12 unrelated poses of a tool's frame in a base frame.
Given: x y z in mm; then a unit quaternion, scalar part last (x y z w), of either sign.
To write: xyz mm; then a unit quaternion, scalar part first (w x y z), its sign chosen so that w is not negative. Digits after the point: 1 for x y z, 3 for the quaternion.
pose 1, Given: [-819.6 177.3 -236.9 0.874 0.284 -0.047 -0.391]
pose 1, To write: [-819.6 177.3 -236.9 0.391 -0.874 -0.284 0.047]
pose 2, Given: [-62.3 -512.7 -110.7 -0.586 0.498 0.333 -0.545]
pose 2, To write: [-62.3 -512.7 -110.7 0.545 0.586 -0.498 -0.333]
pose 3, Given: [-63.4 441.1 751.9 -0.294 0.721 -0.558 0.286]
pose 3, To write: [-63.4 441.1 751.9 0.286 -0.294 0.721 -0.558]
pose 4, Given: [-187.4 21.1 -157.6 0.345 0.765 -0.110 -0.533]
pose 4, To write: [-187.4 21.1 -157.6 0.533 -0.345 -0.765 0.110]
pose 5, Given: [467.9 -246.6 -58.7 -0.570 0.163 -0.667 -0.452]
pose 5, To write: [467.9 -246.6 -58.7 0.452 0.570 -0.163 0.667]
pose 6, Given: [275.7 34.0 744.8 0.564 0.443 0.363 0.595]
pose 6, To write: [275.7 34.0 744.8 0.595 0.564 0.443 0.363]
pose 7, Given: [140.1 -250.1 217.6 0.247 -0.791 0.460 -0.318]
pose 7, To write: [140.1 -250.1 217.6 0.318 -0.247 0.791 -0.460]
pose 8, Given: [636.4 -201.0 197.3 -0.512 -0.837 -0.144 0.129]
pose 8, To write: [636.4 -201.0 197.3 0.129 -0.512 -0.837 -0.144]
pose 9, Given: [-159.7 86.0 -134.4 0.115 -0.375 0.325 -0.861]
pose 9, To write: [-159.7 86.0 -134.4 0.861 -0.115 0.375 -0.325]
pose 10, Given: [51.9 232.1 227.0 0.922 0.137 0.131 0.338]
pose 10, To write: [51.9 232.1 227.0 0.338 0.922 0.137 0.131]
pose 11, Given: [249.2 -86.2 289.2 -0.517 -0.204 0.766 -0.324]
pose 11, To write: [249.2 -86.2 289.2 0.324 0.517 0.204 -0.766]
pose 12, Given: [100.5 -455.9 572.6 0.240 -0.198 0.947 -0.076]
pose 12, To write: [100.5 -455.9 572.6 0.076 -0.240 0.198 -0.947]
